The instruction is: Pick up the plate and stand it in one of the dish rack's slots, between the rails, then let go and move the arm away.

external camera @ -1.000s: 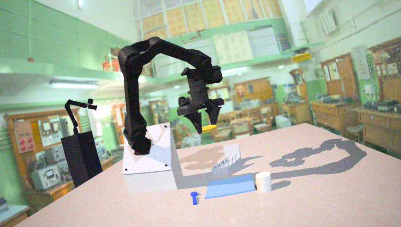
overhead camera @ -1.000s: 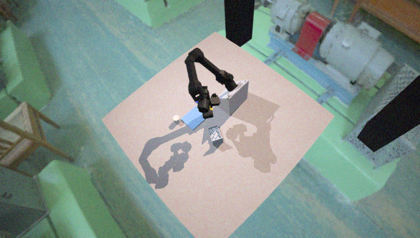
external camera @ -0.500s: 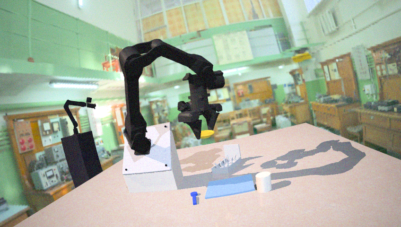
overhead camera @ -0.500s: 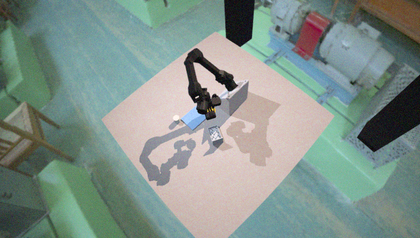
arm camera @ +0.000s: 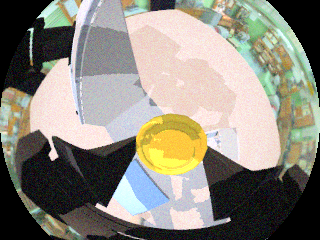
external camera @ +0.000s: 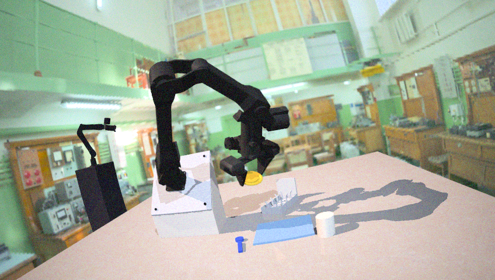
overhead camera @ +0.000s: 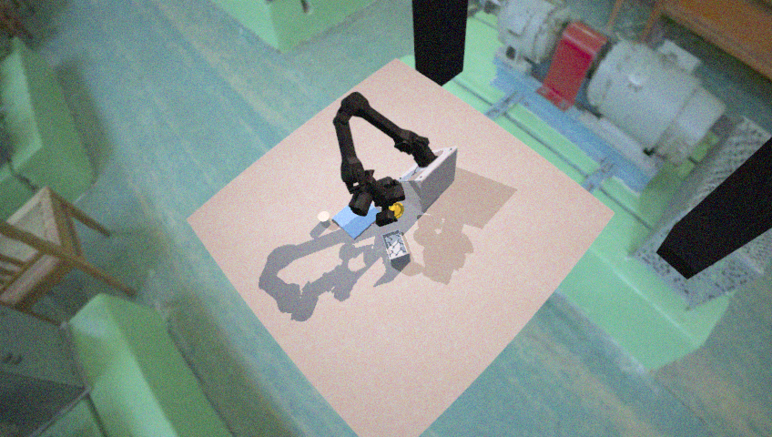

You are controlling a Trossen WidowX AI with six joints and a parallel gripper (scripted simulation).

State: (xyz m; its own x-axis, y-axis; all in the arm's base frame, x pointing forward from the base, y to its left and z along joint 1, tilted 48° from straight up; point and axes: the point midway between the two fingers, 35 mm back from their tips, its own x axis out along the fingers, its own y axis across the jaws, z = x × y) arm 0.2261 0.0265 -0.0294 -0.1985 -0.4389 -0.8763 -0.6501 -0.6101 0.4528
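Now: the grey dish rack 10 cm below my gripper tip, 7 cm ahead of it and 6 cm to the left of it. Round my gripper tip: blue mat (15 cm to the right, 12 cm below, 8 cm ahead); then blue spoon (20 cm to the right, 11 cm below, 3 cm behind); then yellow plate (1 cm above).
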